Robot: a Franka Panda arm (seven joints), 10 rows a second.
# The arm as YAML. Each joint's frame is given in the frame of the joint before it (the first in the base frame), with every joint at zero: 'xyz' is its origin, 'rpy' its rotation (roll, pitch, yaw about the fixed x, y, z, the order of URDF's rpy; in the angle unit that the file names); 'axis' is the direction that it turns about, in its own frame. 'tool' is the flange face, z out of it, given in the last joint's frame.
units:
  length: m
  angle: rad
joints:
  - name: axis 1
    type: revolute
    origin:
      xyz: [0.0, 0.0, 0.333]
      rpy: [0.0, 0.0, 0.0]
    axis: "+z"
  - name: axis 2
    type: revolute
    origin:
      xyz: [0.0, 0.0, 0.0]
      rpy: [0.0, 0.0, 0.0]
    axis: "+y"
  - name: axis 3
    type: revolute
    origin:
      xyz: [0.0, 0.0, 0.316]
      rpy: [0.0, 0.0, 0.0]
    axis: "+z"
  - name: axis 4
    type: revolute
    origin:
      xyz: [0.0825, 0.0, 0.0]
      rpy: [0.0, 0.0, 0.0]
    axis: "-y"
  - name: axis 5
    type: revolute
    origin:
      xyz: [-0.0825, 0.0, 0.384]
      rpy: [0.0, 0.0, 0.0]
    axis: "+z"
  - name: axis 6
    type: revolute
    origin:
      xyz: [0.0, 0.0, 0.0]
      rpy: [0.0, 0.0, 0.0]
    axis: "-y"
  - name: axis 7
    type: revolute
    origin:
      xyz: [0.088, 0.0, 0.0]
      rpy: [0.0, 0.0, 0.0]
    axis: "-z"
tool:
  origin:
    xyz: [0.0, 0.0, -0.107]
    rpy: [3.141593, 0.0, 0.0]
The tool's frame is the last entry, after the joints.
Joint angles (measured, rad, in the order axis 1, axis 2, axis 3, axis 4, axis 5, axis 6, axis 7), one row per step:
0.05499, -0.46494, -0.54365, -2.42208, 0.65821, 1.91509, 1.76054
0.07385, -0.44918, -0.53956, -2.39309, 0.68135, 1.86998, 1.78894
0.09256, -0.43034, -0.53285, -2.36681, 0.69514, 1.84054, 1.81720
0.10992, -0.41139, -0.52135, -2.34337, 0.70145, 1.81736, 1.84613
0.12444, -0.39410, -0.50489, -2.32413, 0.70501, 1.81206, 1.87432
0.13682, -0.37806, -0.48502, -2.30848, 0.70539, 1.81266, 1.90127
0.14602, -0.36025, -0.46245, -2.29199, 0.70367, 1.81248, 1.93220
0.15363, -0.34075, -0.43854, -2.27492, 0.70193, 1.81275, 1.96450
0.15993, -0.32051, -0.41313, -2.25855, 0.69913, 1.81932, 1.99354
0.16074, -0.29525, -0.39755, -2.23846, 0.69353, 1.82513, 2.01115
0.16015, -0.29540, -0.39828, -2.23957, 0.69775, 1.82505, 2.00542
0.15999, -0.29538, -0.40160, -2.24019, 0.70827, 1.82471, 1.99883
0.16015, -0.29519, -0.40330, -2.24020, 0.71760, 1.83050, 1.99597
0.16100, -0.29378, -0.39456, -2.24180, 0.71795, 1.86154, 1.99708
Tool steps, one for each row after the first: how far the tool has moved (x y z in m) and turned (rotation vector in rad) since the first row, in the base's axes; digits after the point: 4 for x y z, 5 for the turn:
0.0076, 0.0102, 0.0072, 0.03636, 0.02422, 0.02059
0.0161, 0.0202, 0.0124, 0.05558, 0.04980, 0.03737
0.0245, 0.0316, 0.0162, 0.06364, 0.07815, 0.05593
0.0332, 0.0430, 0.0193, 0.06009, 0.09998, 0.06550
0.0414, 0.0553, 0.0213, 0.05070, 0.12046, 0.07433
0.0494, 0.0677, 0.0229, 0.03923, 0.14520, 0.08089
0.0576, 0.0805, 0.0238, 0.02703, 0.17127, 0.08570
0.0659, 0.0933, 0.0240, 0.01054, 0.19241, 0.08867
0.0743, 0.0990, 0.0229, -0.00737, 0.20770, 0.08589
0.0742, 0.0987, 0.0226, -0.00393, 0.20387, 0.08759
0.0742, 0.0977, 0.0228, 0.00613, 0.19806, 0.08617
0.0749, 0.0968, 0.0233, 0.01281, 0.19096, 0.07980
0.0782, 0.0985, 0.0236, -0.00083, 0.17585, 0.06570

